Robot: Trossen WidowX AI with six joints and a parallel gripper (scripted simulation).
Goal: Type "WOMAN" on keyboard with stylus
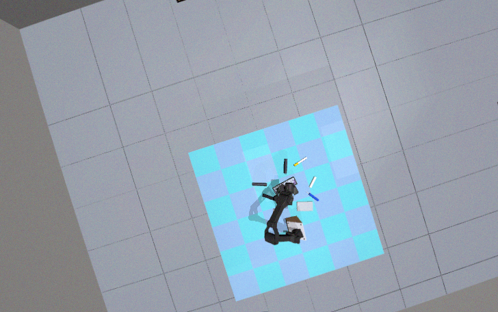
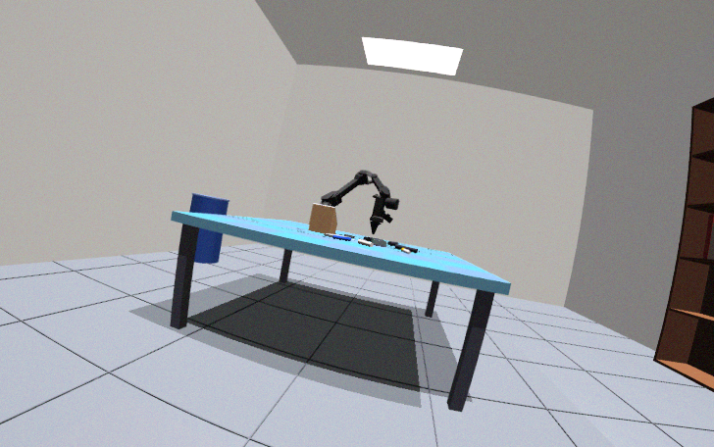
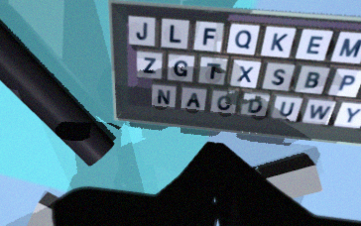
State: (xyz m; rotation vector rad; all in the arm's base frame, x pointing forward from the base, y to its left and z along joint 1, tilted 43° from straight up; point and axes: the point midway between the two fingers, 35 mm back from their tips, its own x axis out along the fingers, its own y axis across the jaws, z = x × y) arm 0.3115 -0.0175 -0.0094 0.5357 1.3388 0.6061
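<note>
Now: gripper tip 11 cm past the stylus, 20 cm to the left of it and 4 cm above it. Also, from my gripper tip: O key: 6 cm ahead, 8 cm to the right, 3 cm below; then stylus tip: 8 cm behind, 19 cm to the right, 4 cm below; then M key: 6 cm ahead, 6 cm to the right, 3 cm below.
</note>
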